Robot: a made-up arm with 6 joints.
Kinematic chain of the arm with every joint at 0, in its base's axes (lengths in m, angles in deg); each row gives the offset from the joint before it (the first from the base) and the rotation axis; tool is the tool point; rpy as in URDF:
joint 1: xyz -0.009 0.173 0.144 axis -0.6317 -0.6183 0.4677
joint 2: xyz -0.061 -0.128 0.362 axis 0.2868 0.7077 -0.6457
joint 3: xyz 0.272 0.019 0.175 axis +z
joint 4: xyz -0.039 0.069 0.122 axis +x
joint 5: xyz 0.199 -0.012 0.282 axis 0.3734 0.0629 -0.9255
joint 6: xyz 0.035 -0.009 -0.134 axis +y
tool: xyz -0.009 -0.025 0.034 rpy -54.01 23.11 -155
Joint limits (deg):
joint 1: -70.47..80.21
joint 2: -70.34..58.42
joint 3: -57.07..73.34
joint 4: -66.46..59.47
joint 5: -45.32..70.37
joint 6: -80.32..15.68
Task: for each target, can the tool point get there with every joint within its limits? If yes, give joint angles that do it. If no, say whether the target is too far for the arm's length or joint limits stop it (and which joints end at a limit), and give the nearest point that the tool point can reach.
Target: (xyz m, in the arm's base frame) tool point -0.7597 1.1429 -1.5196
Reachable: no: too far | nearest point -0.8352 0.4255 -0.0405 | short by 1.646 m
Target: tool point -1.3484 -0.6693 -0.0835
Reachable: no: too far | nearest point -0.7818 0.0924 0.0224 | short by 0.955 m
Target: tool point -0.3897 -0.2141 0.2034
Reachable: no: joint limits stop it (at a limit: joint 1, joint 2, joint 3, joint 4, joint 5, joint 6) | nearest point -0.1779 -0.4865 -0.0049 | short by 0.403 m
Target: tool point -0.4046 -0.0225 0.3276
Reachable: no: joint limits stop it (at a limit: joint 2, joint 3, joint 4, joint 5) | nearest point -0.6384 0.2031 0.2416 | short by 0.336 m
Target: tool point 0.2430 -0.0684 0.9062
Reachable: yes | joints -47.80 -42.62 54.03 -18.49 36.03 -59.23
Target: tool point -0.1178 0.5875 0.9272
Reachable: yes | joints 33.17 -5.87 25.99 -13.73 61.07 -4.28
